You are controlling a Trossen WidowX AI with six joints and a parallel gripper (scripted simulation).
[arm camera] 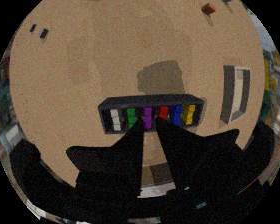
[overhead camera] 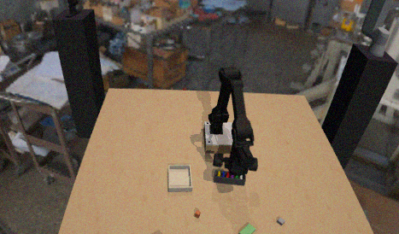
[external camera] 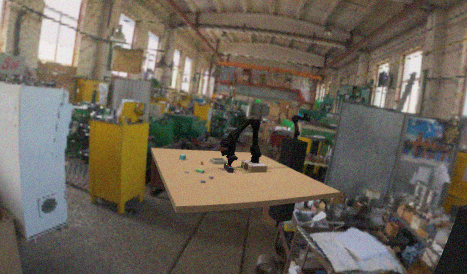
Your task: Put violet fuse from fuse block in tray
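Right now the violet fuse is 2 cm below my gripper tip. From my gripper tip the other things lie so: green piece 26 cm ahead, 5 cm to the left, 4 cm below; then orange cube 19 cm ahead, 15 cm to the right, 3 cm below; then tray 1 cm ahead, 23 cm to the right, 4 cm below.
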